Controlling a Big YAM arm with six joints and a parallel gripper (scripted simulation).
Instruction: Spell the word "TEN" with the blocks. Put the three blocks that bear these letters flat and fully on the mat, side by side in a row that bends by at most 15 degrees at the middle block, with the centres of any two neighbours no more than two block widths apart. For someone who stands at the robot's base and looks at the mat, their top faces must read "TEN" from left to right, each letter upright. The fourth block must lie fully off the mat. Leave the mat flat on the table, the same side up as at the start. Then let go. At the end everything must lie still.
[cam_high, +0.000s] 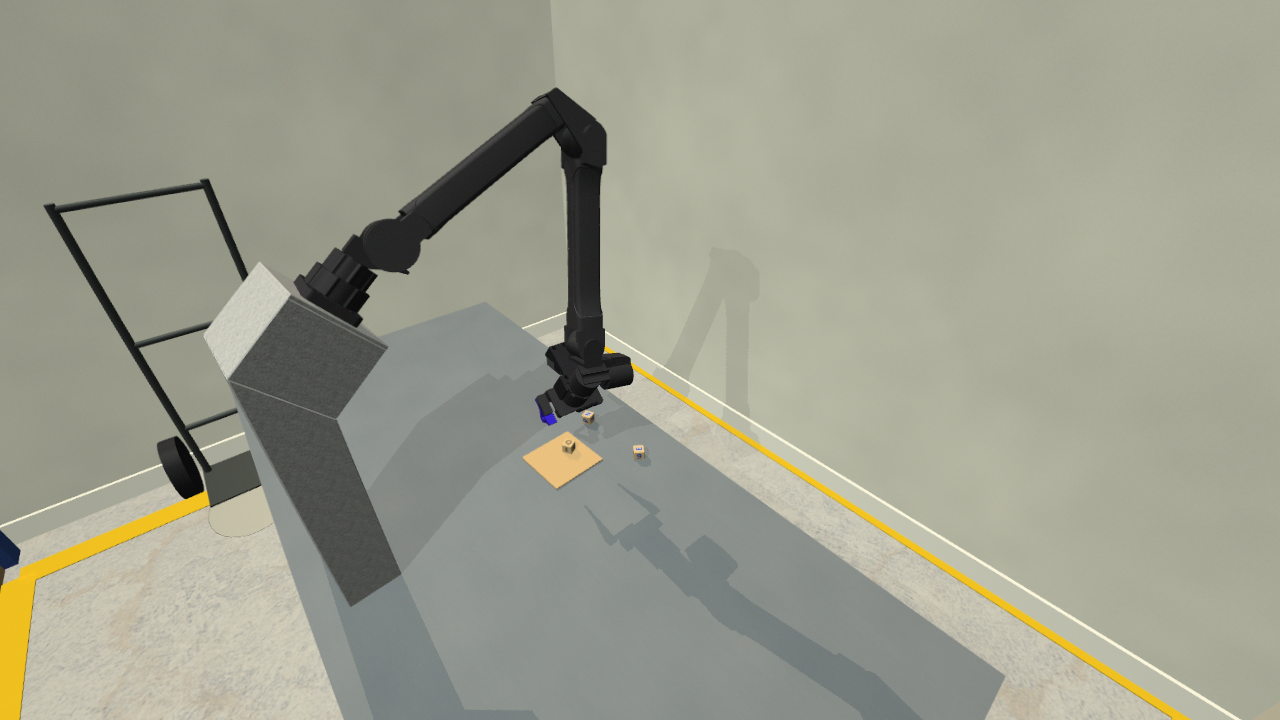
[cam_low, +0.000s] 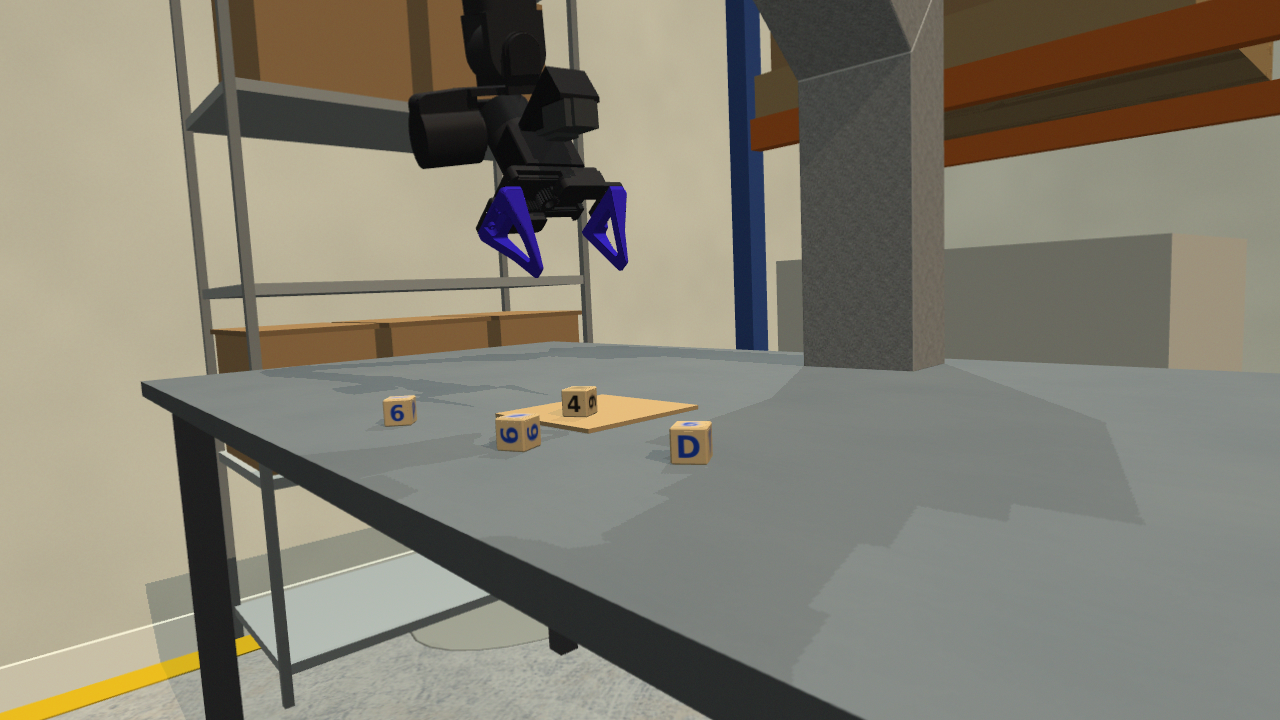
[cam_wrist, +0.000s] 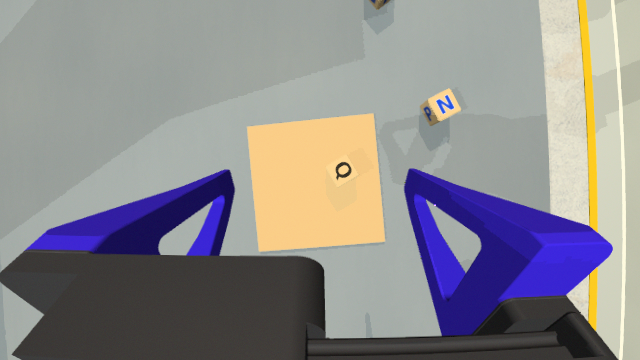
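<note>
Now: hand 10 mm past the tan mat and 140 mm above it.
</note>
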